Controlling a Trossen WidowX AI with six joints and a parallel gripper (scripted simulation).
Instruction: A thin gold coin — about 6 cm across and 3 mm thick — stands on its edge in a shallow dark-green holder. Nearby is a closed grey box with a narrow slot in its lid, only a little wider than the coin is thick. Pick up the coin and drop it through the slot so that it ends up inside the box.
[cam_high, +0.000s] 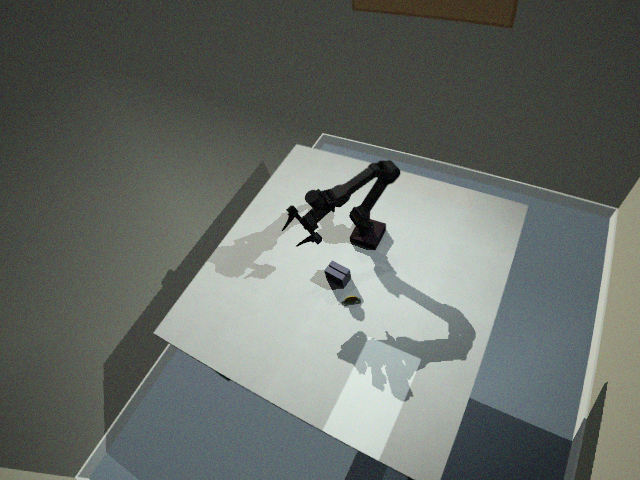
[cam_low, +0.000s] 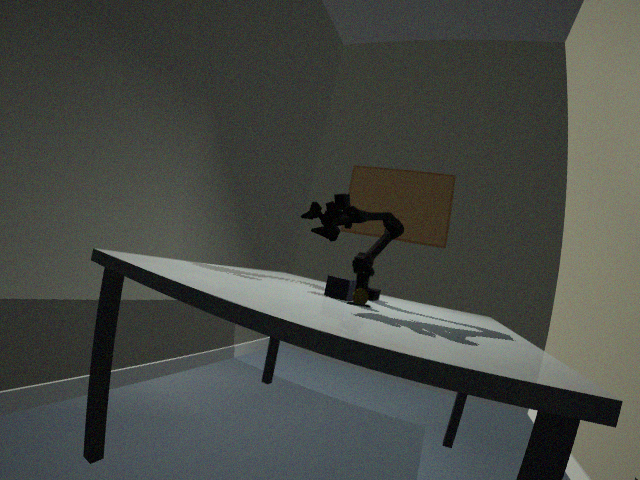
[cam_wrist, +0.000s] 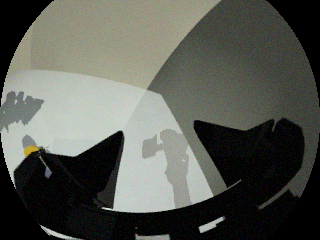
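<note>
My gripper tip is now 8 cm short of the gold coin, 27 cm to the right of it and 22 cm above it.
</note>
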